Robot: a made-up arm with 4 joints.
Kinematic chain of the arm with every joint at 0, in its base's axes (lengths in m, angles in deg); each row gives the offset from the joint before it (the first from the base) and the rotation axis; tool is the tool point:
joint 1: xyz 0 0 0.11 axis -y
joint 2: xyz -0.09 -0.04 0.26 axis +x
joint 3: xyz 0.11 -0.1 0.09 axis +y
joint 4: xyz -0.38 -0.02 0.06 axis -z
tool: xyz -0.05 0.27 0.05
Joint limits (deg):
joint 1: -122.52..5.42
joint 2: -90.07..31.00
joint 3: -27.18..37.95
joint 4: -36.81..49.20
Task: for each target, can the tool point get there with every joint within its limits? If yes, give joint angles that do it. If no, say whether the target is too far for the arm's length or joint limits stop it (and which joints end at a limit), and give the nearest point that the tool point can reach.
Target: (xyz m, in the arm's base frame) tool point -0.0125 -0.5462 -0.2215
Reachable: no: joint limits stop it (at a limit: joint 1, joint 2, joint 3, joint 4) | nearest point 0.5217 -0.1162 -0.1318 | short by 0.692 m
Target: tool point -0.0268 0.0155 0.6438
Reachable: yes | joints -22.37 17.43 -0.80 39.61
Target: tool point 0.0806 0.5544 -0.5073
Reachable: no: joint limits stop it (at a limit: joint 1, joint 3, joint 4) | nearest point 0.3220 0.2706 -0.0045 | short by 0.626 m
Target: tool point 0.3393 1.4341 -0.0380
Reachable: no: too far | nearest point 0.4512 0.4972 0.2625 | short by 0.990 m
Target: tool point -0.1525 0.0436 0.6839
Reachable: yes | joints -11.83 13.52 8.37 26.09
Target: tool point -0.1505 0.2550 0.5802
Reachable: yes | joints -48.38 -75.90 8.47 -13.81
